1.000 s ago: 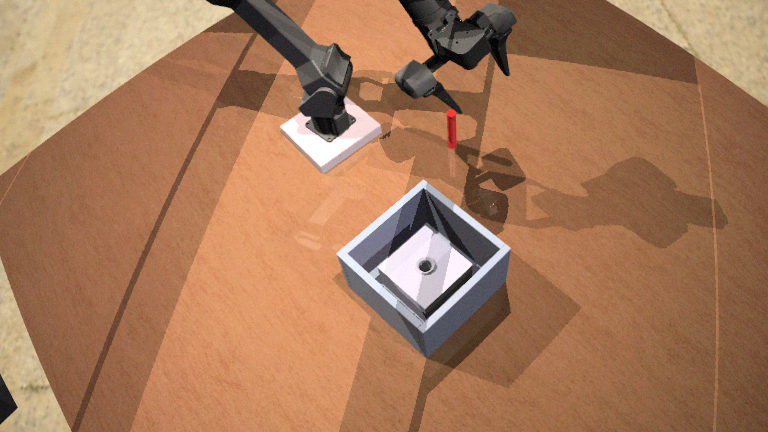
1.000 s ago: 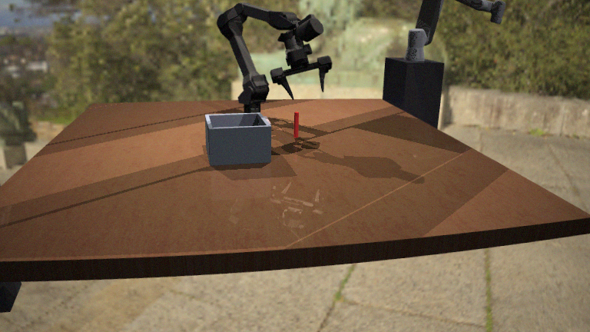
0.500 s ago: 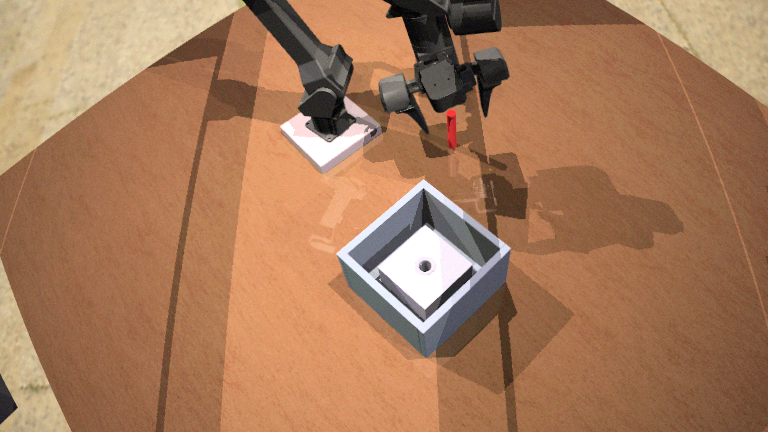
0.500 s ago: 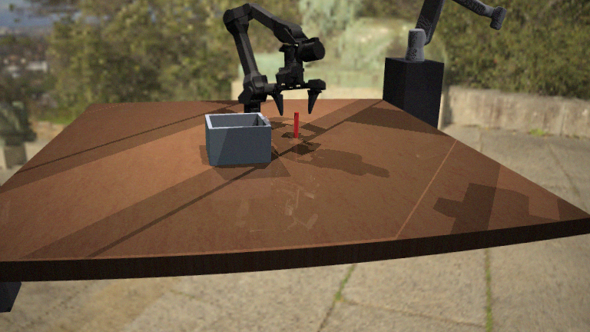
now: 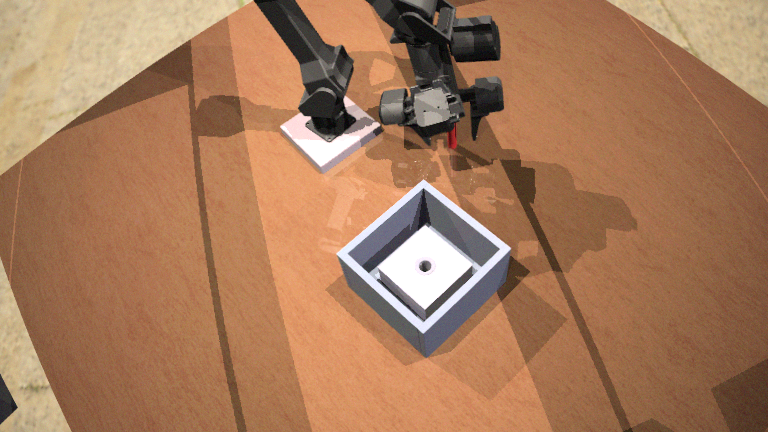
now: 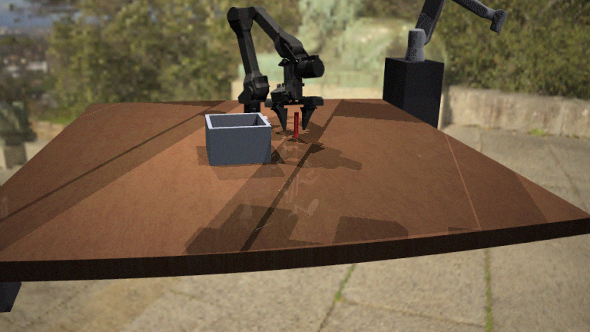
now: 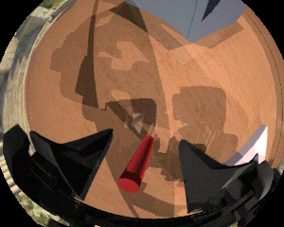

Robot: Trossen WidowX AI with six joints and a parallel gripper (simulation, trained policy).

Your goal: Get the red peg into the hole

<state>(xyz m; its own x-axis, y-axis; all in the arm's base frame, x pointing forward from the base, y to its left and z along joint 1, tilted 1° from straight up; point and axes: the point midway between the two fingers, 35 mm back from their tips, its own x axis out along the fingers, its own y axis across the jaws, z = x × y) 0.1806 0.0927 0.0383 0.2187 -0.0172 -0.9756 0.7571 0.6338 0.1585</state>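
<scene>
The grey box is 13 cm ahead of my gripper tip and 20 cm to the right of it. From my gripper tip the other things lie so: red peg (1 cm behind, 1 cm to the left, 1 cm above).
</scene>
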